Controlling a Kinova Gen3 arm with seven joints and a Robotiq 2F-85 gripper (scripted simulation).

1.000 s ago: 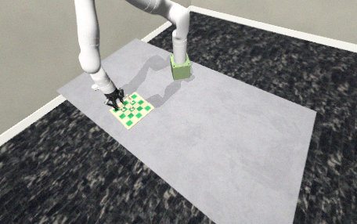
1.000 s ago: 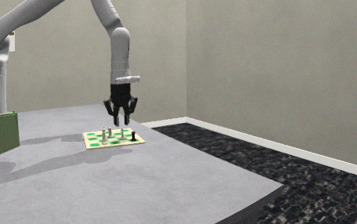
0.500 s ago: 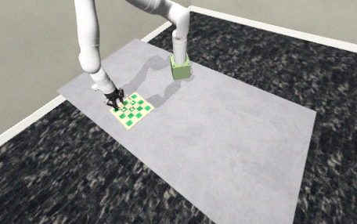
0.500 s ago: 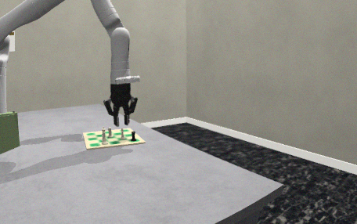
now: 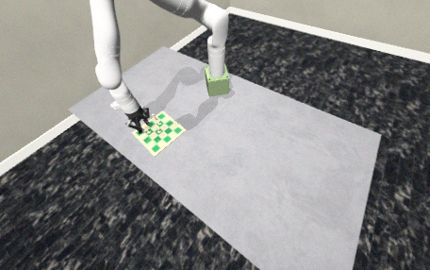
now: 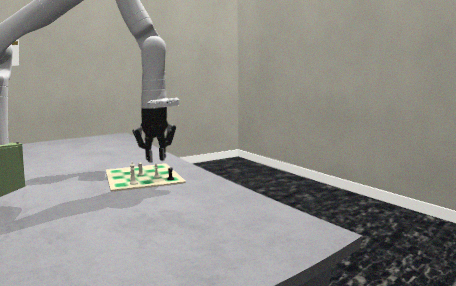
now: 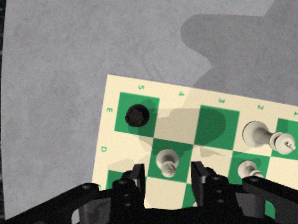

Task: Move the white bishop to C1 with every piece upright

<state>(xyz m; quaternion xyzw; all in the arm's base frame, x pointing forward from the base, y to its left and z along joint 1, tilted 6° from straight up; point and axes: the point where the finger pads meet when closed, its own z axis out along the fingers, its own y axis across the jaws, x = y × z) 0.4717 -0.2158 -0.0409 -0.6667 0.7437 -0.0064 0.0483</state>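
The black piece lies 50 mm below my hand, 40 mm to the right of it and 20 mm ahead of it. Round my hand: crowned white chess piece 90 mm behind, 40 mm below, 10 mm to the right.
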